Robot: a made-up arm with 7 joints.
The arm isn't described. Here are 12 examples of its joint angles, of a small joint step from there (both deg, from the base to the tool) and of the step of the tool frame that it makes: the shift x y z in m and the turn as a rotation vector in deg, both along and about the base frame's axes.
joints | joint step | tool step
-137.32 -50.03 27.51 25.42 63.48 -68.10 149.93 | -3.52 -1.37 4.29 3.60 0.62 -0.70 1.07 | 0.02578 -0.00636 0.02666 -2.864 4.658 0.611
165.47 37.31 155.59 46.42 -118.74 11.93 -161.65 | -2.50 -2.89 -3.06 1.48 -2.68 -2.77 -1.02 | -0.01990 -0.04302 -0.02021 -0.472 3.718 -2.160
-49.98 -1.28 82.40 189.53 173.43 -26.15 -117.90 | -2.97 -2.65 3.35 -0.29 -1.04 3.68 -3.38 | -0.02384 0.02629 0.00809 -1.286 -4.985 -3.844
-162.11 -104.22 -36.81 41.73 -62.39 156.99 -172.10 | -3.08 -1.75 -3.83 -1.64 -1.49 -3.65 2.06 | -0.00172 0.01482 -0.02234 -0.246 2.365 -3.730
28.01 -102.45 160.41 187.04 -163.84 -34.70 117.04 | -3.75 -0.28 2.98 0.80 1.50 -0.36 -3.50 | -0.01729 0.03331 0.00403 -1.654 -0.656 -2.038
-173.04 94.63 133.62 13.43 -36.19 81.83 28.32 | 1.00 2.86 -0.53 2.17 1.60 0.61 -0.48 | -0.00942 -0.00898 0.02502 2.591 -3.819 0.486
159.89 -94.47 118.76 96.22 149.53 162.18 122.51 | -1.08 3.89 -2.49 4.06 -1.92 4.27 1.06 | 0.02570 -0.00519 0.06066 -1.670 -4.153 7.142
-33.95 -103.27 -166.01 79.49 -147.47 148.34 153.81 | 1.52 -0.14 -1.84 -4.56 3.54 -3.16 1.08 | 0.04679 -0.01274 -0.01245 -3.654 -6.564 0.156
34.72 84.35 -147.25 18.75 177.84 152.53 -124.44 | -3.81 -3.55 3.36 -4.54 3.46 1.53 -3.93 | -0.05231 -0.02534 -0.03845 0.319 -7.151 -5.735
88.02 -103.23 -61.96 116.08 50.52 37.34 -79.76 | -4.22 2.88 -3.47 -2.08 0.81 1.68 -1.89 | -0.02160 -0.00525 0.01523 -5.065 1.958 -2.509
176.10 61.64 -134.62 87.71 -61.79 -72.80 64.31 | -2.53 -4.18 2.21 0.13 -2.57 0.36 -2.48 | 0.04555 0.01816 -0.00146 -1.192 0.420 -2.747
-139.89 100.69 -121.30 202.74 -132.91 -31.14 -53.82 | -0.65 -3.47 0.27 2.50 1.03 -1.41 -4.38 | 0.00336 -0.00816 0.03139 1.769 2.369 1.952
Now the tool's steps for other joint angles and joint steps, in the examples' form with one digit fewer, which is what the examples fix.
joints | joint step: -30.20 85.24 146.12 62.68 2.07 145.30 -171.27 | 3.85 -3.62 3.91 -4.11 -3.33 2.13 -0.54
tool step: -0.0596 -0.0001 -0.0129 -0.05 -11.51 5.77
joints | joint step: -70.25 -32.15 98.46 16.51 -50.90 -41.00 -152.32 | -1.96 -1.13 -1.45 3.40 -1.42 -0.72 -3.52
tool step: 0.0287 -0.0010 0.0190 -1.10 -4.40 3.03
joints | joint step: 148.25 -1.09 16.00 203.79 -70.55 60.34 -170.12 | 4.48 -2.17 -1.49 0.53 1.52 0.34 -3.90
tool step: 0.0294 0.0004 -0.0123 0.91 -0.91 2.23
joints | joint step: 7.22 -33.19 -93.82 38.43 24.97 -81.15 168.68 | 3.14 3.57 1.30 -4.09 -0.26 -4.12 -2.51
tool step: 0.0514 0.0206 -0.0044 0.59 7.21 3.44
